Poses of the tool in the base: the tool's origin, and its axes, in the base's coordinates. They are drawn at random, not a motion.
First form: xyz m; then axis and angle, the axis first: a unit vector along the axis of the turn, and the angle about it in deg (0 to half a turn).
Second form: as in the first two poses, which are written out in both.
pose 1, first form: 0.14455 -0.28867 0.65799 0.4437 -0.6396 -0.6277 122.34
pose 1, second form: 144.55 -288.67 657.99 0.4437 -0.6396 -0.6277 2.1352
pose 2, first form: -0.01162 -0.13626 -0.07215 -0.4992 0.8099 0.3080 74.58
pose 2, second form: -11.62 -136.26 -72.15 -0.4992 0.8099 0.3080 1.3017
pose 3, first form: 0.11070 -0.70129 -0.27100 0.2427 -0.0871 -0.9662 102.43
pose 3, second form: 110.70 -701.29 -271.00 0.2427 -0.0871 -0.9662 1.7877
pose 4, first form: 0.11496 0.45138 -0.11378 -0.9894 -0.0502 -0.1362 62.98
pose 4, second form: 114.96 451.38 -113.78 -0.9894 -0.0502 -0.1362 1.0992
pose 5, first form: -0.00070 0.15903 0.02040 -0.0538 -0.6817 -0.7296 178.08
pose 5, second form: -0.70 159.03 20.40 -0.0538 -0.6817 -0.7296 3.1081
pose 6, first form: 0.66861 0.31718 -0.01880 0.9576 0.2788 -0.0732 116.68
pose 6, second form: 668.61 317.18 -18.80 0.9576 0.2788 -0.0732 2.0365
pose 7, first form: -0.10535 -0.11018 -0.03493 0.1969 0.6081 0.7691 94.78
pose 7, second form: -105.35 -110.18 -34.93 0.1969 0.6081 0.7691 1.6542
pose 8, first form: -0.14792 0.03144 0.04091 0.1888 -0.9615 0.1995 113.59
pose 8, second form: -147.92 31.44 40.91 0.1888 -0.9615 0.1995 1.9825
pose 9, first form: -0.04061 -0.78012 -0.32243 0.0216 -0.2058 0.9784 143.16
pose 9, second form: -40.61 -780.12 -322.43 0.0216 -0.2058 0.9784 2.4986
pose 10, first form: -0.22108 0.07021 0.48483 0.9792 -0.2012 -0.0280 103.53
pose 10, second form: -221.08 70.21 484.83 0.9792 -0.2012 -0.0280 1.8069
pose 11, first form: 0.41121 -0.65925 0.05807 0.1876 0.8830 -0.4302 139.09
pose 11, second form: 411.21 -659.25 58.07 0.1876 0.8830 -0.4302 2.4276
